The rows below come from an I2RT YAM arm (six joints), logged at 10 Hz.
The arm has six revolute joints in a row. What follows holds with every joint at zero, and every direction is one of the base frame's. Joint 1 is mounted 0.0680 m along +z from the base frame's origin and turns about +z. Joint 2 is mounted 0.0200 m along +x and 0.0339 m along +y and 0.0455 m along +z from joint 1 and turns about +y. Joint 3 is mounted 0.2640 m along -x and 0.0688 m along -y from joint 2 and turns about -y. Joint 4 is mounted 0.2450 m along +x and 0.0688 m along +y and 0.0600 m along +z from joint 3 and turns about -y. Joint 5 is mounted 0.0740 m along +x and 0.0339 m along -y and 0.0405 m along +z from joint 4 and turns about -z. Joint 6 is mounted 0.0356 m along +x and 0.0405 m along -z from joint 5 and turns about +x. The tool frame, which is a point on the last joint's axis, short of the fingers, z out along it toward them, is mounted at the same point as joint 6; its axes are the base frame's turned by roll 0.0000, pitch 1.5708 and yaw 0.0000 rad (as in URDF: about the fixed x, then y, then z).
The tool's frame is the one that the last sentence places.
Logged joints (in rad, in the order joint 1, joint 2, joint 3, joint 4, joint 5, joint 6), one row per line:
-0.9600 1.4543 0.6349 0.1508 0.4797 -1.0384
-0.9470 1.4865 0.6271 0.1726 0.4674 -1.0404
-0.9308 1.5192 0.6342 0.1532 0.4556 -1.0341
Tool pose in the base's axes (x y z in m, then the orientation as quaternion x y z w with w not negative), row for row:
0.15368 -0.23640 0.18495 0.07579 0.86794 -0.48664 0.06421
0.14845 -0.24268 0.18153 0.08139 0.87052 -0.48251 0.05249
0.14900 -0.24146 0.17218 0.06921 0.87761 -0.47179 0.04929
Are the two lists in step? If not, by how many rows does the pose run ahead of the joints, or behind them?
The pose runs 2 rows behind the joints: the pose in row i belongs to the joints in row i - 2.
